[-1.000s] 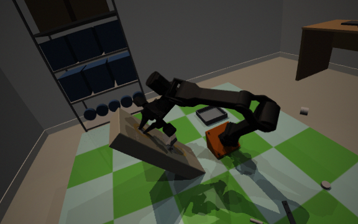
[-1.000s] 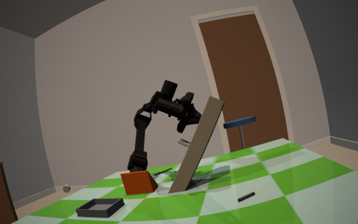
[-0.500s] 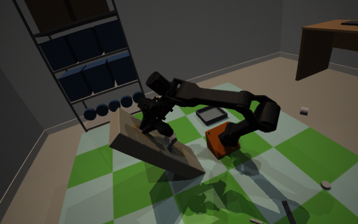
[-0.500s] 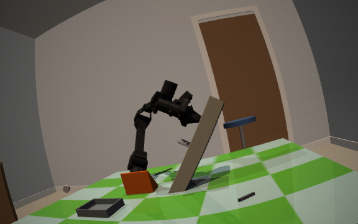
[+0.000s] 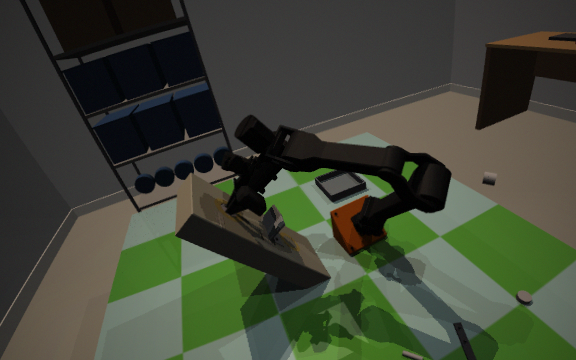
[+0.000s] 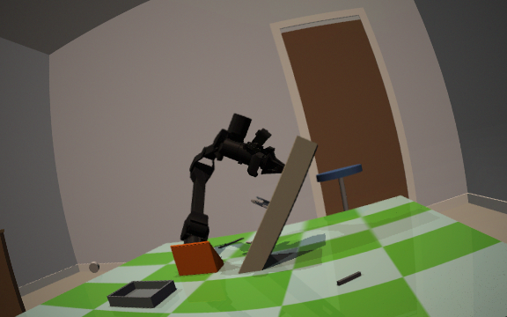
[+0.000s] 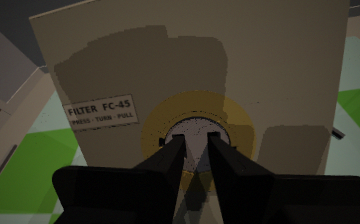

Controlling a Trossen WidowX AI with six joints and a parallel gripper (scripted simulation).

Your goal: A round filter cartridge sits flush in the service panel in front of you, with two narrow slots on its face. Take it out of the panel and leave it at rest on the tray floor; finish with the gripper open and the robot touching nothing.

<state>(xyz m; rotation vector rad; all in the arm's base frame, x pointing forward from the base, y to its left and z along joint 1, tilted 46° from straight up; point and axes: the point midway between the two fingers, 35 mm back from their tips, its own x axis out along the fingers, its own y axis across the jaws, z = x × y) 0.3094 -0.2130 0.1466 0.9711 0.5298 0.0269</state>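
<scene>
My gripper tip is 1 cm short of the round filter cartridge and 1 cm above it. Round my gripper tip: dark tray: 47 cm behind, 22 cm to the right, 26 cm below; then grey bracket: 9 cm behind, 1 cm to the left, 9 cm below; then tan service panel: 4 cm behind, 1 cm to the left, 8 cm below.
</scene>
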